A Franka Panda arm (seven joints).
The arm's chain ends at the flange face. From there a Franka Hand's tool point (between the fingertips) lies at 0.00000 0.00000 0.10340 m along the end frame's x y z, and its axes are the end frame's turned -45 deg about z.
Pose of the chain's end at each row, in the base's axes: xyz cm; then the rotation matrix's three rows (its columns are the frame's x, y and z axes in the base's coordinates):
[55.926 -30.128 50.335], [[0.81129 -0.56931 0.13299], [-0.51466 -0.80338 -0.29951], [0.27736 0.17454 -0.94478]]
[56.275 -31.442 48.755], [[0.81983 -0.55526 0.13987], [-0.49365 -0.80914 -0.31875], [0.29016 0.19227 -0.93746]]
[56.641 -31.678 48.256], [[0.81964 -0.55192 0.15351], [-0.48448 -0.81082 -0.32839], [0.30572 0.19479 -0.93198]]
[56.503 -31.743 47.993], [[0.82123 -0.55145 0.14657], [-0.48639 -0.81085 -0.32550], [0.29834 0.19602 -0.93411]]
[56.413 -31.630 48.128], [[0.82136 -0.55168 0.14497], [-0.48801 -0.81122 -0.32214], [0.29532 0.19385 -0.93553]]
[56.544 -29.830 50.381], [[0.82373 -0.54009 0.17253], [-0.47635 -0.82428 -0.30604], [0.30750 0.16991 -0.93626]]
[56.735 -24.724 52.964], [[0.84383 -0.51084 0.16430], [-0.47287 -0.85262 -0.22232], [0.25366 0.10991 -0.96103]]
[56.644 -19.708 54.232], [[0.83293 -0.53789 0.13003], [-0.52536 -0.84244 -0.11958], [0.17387 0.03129 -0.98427]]
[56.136 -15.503 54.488], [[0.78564 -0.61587 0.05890], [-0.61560 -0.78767 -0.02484], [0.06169 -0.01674 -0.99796]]
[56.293 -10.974 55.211], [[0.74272 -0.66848 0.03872], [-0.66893 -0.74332 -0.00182], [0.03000 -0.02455 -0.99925]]
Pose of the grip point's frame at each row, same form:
[57.301 -33.225 40.566], [[0.97623 0.17111 0.13299], [0.20416 -0.93200 -0.29951], [0.07270 0.31954 -0.94478]]
[57.721 -34.738 39.062], [[0.97234 0.18708 0.13987], [0.22309 -0.92121 -0.31875], [0.06922 0.34113 -0.93746]]
[58.228 -35.074 38.619], [[0.96984 0.18931 0.15351], [0.23076 -0.91592 -0.32839], [0.07844 0.35391 -0.93198]]
[58.019 -35.109 38.334], [[0.97063 0.19076 0.14657], [0.22943 -0.91729 -0.32550], [0.07235 0.34957 -0.93411]]
[57.912 -34.961 38.455], [[0.97089 0.19069 0.14497], [0.22854 -0.91869 -0.32214], [0.07175 0.34590 -0.93553]]
[58.328 -32.994 40.700], [[0.96437 0.20056 0.17253], [0.24602 -0.91968 -0.30604], [0.09729 0.33758 -0.93626]]
[58.434 -27.023 43.027], [[0.95790 0.23546 0.16430], [0.26852 -0.93726 -0.22232], [0.10165 0.25708 -0.96103]]
[57.989 -20.944 44.055], [[0.96932 0.20862 0.13003], [0.22421 -0.96718 -0.11958], [0.10082 0.14507 -0.98427]]
[56.745 -15.760 44.169], [[0.99102 0.12005 0.05890], [0.12167 -0.99226 -0.02484], [0.05546 0.03178 -0.99796]]
[56.693 -10.993 44.879], [[0.99787 0.05250 0.03872], [0.05260 -0.99861 -0.00182], [0.03857 0.00385 -0.99925]]

